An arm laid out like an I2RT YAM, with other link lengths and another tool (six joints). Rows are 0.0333 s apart.
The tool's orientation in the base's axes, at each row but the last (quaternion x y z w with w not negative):
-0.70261, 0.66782, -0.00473, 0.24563
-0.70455, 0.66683, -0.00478, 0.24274
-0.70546, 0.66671, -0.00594, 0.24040
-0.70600, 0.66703, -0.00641, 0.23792
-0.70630, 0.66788, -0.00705, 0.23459
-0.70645, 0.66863, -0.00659, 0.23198
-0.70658, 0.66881, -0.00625, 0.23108
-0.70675, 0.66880, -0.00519, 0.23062
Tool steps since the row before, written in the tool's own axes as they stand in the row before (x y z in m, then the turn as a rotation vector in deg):
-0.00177, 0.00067, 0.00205, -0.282, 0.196, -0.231
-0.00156, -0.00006, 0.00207, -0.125, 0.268, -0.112
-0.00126, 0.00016, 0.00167, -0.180, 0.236, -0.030
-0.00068, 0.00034, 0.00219, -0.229, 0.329, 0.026
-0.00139, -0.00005, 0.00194, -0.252, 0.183, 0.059
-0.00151, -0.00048, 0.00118, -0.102, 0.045, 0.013
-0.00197, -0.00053, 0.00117, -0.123, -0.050, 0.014
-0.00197, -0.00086, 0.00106, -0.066, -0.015, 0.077
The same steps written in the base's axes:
-0.00013, 0.00237, -0.00147, -0.291, 0.189, 0.225
0.00057, 0.00216, -0.00131, -0.302, 0.082, 0.045
0.00026, 0.00174, -0.00114, -0.251, 0.161, 0.001
0.00032, 0.00136, -0.00185, -0.326, 0.226, -0.066
0.00052, 0.00194, -0.00129, -0.180, 0.258, -0.038
0.00067, 0.00181, -0.00044, -0.049, 0.101, 0.004
0.00066, 0.00224, -0.00028, 0.039, 0.121, 0.041
0.00094, 0.00220, -0.00007, 0.032, 0.087, -0.044

